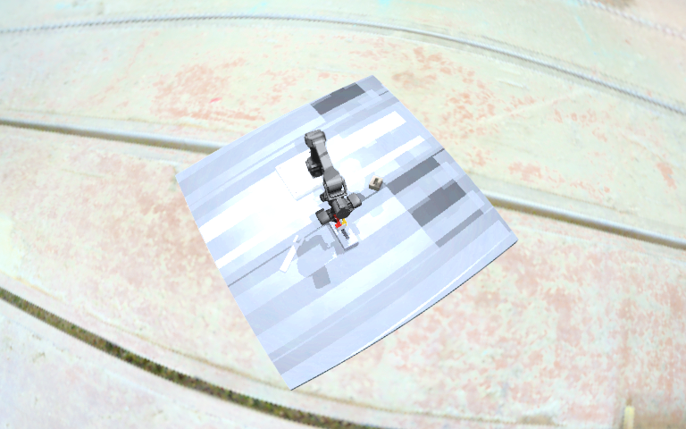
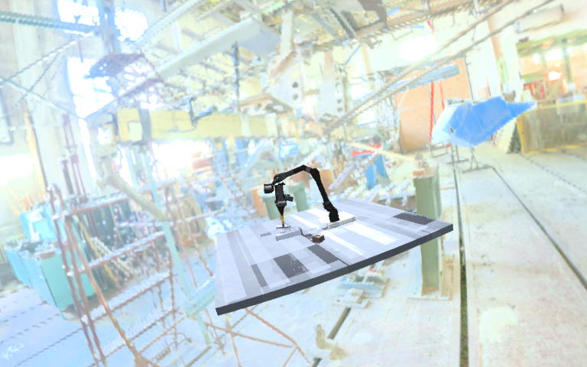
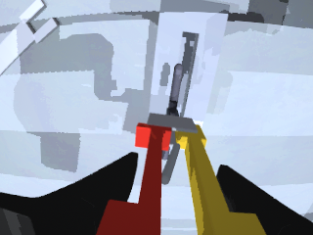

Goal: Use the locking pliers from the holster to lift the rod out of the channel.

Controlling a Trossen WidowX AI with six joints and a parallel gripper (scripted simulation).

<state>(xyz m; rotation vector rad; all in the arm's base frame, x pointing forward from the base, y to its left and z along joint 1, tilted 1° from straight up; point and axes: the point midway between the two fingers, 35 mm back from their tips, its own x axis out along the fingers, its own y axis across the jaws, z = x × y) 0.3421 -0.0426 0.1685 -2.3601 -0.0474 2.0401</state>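
Now: the dark rod 9 cm below my gripper tip and 1 cm ahead of it. Round my gripper tip: yellow handle (1 cm to the left); then white forked piece (22 cm to the right, 15 cm below, 4 cm behind); then channel block (14 cm below, 2 cm behind, 1 cm to the left).
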